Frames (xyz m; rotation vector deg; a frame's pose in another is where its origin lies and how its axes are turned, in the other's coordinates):
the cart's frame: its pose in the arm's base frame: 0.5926 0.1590 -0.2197 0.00 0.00 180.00
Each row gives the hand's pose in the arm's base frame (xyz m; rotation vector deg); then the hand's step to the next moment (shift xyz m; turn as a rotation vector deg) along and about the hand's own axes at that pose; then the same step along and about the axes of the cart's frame.
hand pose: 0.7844 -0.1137 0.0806 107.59 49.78 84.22
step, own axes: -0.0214 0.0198 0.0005 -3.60 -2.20 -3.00
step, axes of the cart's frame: 0.0006 0.0290 0.0028 3.85 1.33 -3.20
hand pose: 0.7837 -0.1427 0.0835 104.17 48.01 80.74
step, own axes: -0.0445 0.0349 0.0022 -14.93 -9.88 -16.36
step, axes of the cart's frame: 0.0042 0.0563 0.0044 19.84 4.59 -13.16
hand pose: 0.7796 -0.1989 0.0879 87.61 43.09 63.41
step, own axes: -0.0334 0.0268 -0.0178 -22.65 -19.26 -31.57
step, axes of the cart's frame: 0.0312 0.0295 0.0174 35.98 3.33 -23.98
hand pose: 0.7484 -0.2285 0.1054 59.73 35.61 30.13
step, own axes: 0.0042 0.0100 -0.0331 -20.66 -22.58 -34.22
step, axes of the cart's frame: 0.0210 -0.0275 -0.0039 36.04 1.72 -28.39
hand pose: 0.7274 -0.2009 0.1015 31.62 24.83 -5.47
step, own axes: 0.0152 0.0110 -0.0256 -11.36 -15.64 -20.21
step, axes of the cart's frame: -0.0064 -0.0232 -0.0206 20.99 2.95 -18.25
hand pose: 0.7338 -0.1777 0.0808 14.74 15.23 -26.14
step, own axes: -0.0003 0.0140 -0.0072 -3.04 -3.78 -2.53
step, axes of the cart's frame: -0.0048 -0.0144 -0.0041 4.87 1.31 -2.12
